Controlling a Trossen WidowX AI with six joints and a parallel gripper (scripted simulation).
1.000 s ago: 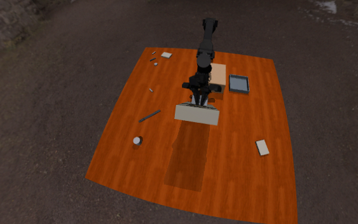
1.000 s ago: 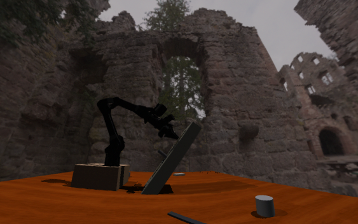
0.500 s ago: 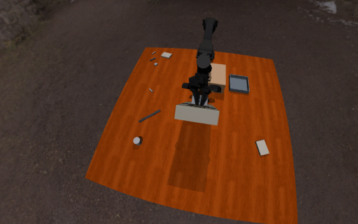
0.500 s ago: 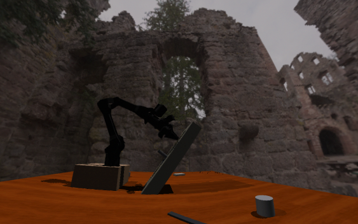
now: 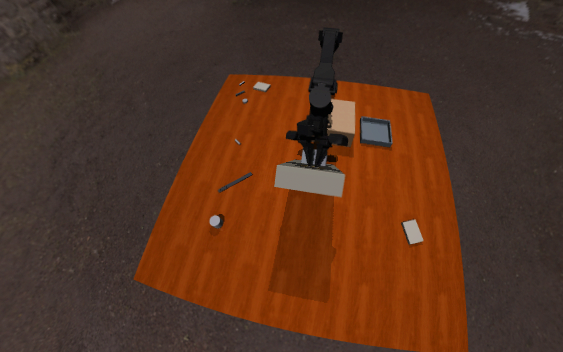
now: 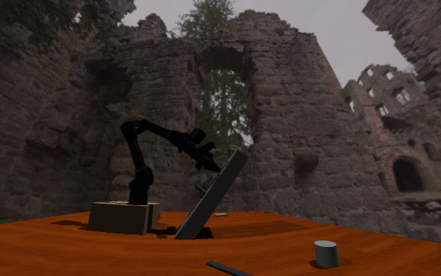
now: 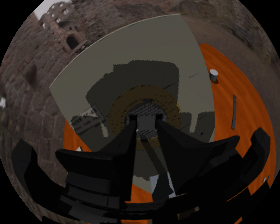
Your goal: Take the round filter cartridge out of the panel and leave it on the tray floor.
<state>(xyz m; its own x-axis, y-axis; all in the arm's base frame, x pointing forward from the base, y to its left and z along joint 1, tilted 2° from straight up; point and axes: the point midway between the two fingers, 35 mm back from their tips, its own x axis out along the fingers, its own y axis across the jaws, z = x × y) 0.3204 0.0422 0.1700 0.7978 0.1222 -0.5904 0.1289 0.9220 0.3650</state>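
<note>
The round filter cartridge is 2 cm ahead of my gripper tip and 1 cm below it. From my gripper tip the other things lie so: tray (44 cm behind, 22 cm to the left, 25 cm below); grey service panel (3 cm behind, 9 cm below).
</note>
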